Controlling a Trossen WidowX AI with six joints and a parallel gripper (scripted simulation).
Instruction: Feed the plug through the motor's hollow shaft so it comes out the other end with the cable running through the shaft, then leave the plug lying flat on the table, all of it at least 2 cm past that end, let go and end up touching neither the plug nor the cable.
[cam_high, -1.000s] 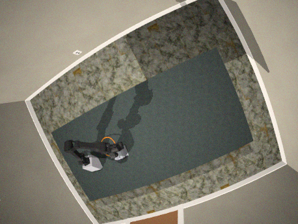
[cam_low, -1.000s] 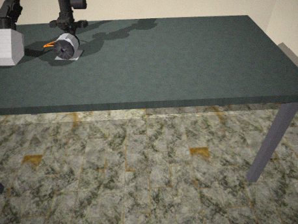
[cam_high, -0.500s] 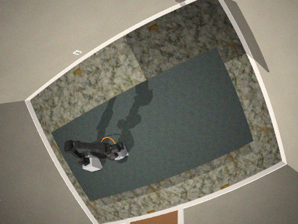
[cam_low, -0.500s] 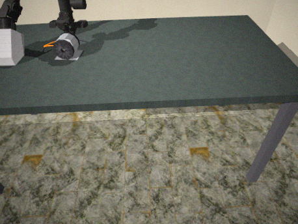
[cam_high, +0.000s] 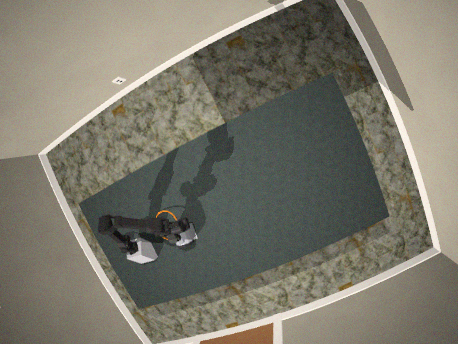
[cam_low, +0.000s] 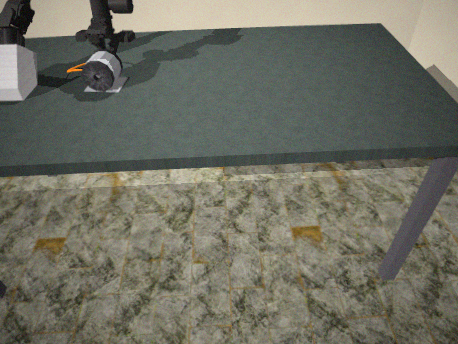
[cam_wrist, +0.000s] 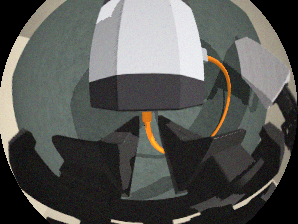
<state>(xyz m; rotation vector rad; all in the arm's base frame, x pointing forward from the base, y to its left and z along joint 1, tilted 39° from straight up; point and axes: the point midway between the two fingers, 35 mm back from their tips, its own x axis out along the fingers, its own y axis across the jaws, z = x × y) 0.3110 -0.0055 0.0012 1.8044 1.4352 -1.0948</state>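
The grey plug lies 1 cm behind my hand, 3 cm to the right of it and 3 cm below it.
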